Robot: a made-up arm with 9 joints. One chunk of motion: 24 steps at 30 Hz.
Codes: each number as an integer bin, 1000 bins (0 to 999) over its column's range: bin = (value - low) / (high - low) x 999, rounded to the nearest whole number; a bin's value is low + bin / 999 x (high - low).
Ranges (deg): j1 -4..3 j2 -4..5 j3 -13..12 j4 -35..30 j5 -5..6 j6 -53..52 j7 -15..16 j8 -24..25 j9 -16..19
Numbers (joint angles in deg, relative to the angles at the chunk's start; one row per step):
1: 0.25 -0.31 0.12 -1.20 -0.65 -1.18 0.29 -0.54 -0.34
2: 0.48 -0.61 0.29 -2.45 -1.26 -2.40 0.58 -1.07 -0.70
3: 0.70 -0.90 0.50 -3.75 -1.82 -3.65 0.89 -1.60 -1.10
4: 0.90 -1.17 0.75 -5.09 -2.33 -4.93 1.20 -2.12 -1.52
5: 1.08 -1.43 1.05 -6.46 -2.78 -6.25 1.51 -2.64 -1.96
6: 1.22 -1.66 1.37 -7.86 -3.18 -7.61 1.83 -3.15 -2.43
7: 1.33 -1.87 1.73 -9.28 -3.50 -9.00 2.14 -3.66 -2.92
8: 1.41 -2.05 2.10 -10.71 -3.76 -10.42 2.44 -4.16 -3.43
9: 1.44 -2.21 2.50 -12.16 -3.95 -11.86 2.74 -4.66 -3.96
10: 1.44 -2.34 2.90 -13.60 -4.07 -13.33 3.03 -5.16 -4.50
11: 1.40 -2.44 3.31 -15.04 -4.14 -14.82 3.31 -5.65 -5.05
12: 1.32 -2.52 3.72 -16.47 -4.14 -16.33 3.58 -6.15 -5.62
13: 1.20 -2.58 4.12 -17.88 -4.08 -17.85 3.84 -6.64 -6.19
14: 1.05 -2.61 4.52 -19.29 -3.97 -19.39 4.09 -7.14 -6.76
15: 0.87 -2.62 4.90 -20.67 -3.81 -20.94 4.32 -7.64 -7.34
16: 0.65 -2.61 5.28 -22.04 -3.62 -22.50 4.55 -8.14 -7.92
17: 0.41 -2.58 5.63 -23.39 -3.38 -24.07 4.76 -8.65 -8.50
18: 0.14 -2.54 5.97 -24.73 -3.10 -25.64 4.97 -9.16 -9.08
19: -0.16 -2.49 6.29 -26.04 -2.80 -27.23 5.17 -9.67 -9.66
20: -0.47 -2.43 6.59 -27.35 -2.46 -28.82 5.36 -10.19 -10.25
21: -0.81 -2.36 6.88 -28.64 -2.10 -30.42 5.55 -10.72 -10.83
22: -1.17 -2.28 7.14 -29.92 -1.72 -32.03 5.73 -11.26 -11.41
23: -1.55 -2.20 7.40 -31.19 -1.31 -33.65 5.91 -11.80 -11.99
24: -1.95 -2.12 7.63 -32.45 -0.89 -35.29 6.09 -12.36 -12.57
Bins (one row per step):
1: 607 410 524 519 395 493 493 478 447
2: 639 376 531 500 340 481 502 467 437
3: 671 344 539 480 289 470 512 457 425
4: 699 314 549 460 242 457 522 446 413
5: 725 285 561 439 202 445 532 435 401
6: 745 260 574 417 165 432 542 425 387
7: 761 236 589 395 136 419 552 415 373
8: 772 216 603 373 113 405 562 404 359
9: 776 199 619 351 95 391 572 394 344
10: 776 184 635 329 84 377 581 384 328
11: 771 173 652 307 78 363 590 374 313
12: 759 164 668 285 78 349 599 364 296
13: 742 158 684 263 84 334 607 354 280
14: 721 154 700 241 94 320 615 344 264
15: 695 153 715 220 108 305 623 334 247
16: 664 154 730 199 125 290 630 323 231
17: 629 158 744 178 147 275 637 313 214
18: 591 162 758 158 173 260 644 303 198
19: 548 168 771 138 200 245 650 292 181
20: 504 174 783 118 231 230 656 282 164
21: 455 182 794 98 263 215 662 271 148
22: 404 191 805 78 298 200 668 260 131
23: 350 200 815 59 335 184 674 249 114
24: 293 209 824 39 373 168 680 237 98

